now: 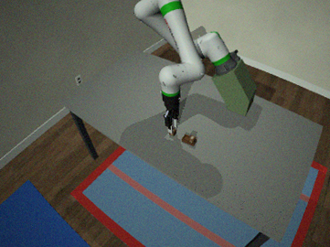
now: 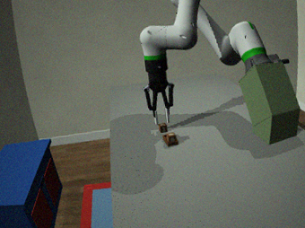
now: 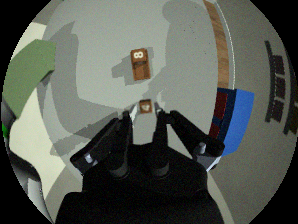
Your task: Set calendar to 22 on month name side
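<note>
Right now the tray is 2 cm behind my hand, 11 cm to the left of it and 6 cm below it.
</note>
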